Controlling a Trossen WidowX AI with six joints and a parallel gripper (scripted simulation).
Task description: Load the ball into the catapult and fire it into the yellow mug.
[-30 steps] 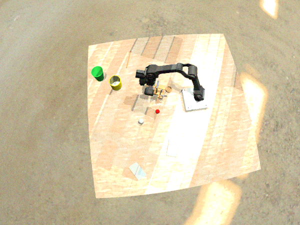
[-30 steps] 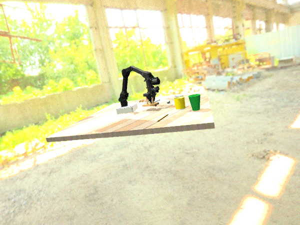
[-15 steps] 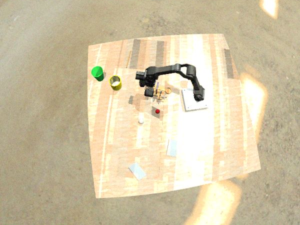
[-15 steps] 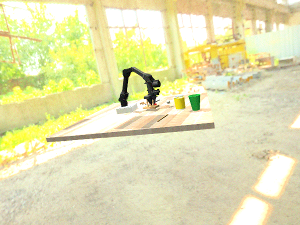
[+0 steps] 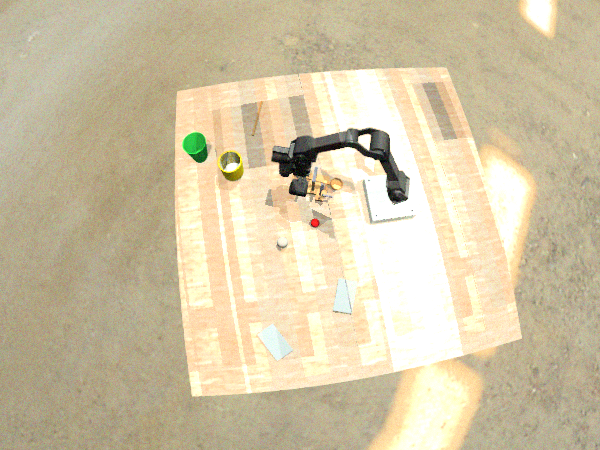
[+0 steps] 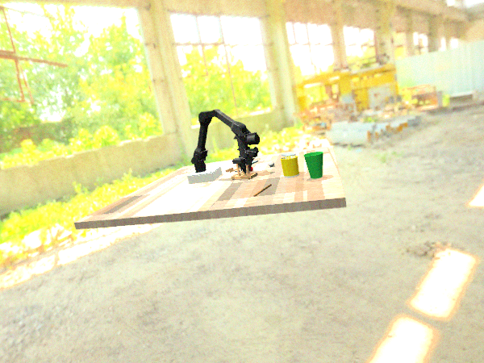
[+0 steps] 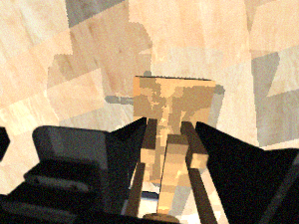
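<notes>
Right now my gripper tip is 10 mm short of the red ball, 170 mm to the right of it and 20 mm above it. From my gripper tip the other things lie so: small grey ball (150 mm ahead, 200 mm to the left, 10 mm below); then yellow mug (240 mm ahead, 130 mm to the right); then catapult (50 mm behind, 50 mm to the left, 20 mm above).
</notes>
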